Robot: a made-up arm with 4 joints.
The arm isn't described. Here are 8 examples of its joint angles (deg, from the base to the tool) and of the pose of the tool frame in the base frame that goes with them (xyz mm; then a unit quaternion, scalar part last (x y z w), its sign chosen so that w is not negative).
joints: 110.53 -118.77 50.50 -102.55
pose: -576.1 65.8 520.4 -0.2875 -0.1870 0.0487 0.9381
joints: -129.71 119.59 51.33 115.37
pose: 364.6 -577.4 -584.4 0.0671 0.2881 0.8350 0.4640
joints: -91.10 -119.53 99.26 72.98
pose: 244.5 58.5 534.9 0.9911 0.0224 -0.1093 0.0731
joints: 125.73 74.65 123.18 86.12
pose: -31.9 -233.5 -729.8 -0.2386 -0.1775 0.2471 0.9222
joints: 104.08 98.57 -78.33 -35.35
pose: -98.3 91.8 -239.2 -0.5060 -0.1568 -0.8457 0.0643
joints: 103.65 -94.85 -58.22 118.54
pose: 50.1 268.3 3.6 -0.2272 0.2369 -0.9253 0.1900
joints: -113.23 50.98 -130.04 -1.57
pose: 29.3 74.6 -262.2 -0.2275 -0.3541 0.1288 0.8979
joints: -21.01 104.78 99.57 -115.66
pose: 10.5 305.2 -911.3 -0.7752 -0.5231 -0.2368 0.2635
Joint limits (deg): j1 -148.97..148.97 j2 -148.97..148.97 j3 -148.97..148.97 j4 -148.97..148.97
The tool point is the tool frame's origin. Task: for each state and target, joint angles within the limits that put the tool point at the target. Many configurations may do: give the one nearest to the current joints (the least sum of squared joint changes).
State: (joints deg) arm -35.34 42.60 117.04 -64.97
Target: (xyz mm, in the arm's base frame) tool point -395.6 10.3 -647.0
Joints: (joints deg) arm -56.44 57.71 122.02 -86.73
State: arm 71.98 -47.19 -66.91 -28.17
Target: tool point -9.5 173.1 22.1
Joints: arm 67.89 -37.46 -71.15 -52.37
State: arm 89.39 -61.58 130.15 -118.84
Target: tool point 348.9 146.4 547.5
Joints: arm 123.95 -49.44 96.65 -102.52
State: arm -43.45 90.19 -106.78 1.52
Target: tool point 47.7 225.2 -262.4
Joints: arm -23.26 110.81 -121.13 12.76
